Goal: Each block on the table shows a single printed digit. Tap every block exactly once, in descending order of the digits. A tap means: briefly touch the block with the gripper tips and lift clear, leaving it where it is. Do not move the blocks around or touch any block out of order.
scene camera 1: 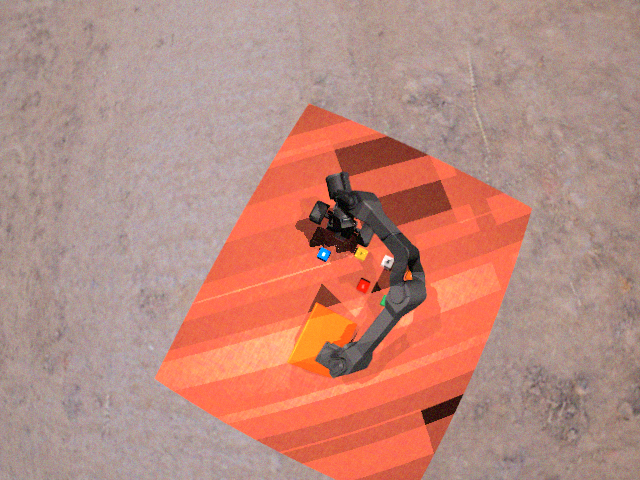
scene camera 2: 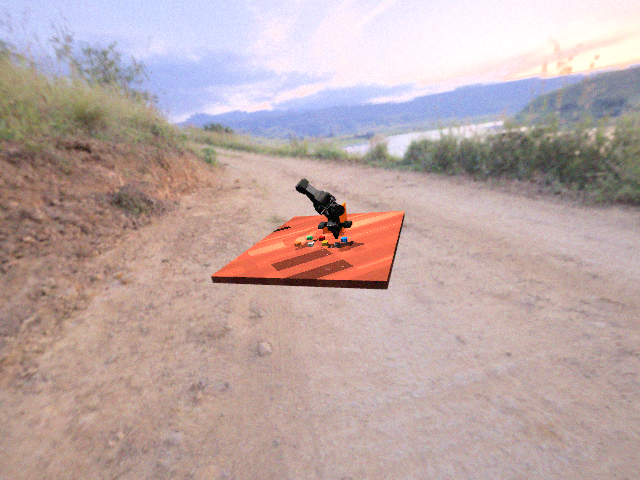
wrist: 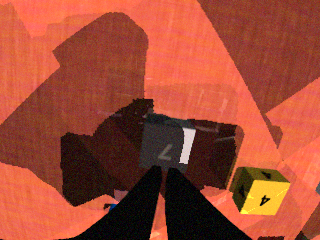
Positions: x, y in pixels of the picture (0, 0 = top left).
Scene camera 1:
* my gripper: 341, 231
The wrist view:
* my gripper: 163, 174
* yellow block: 259, 191
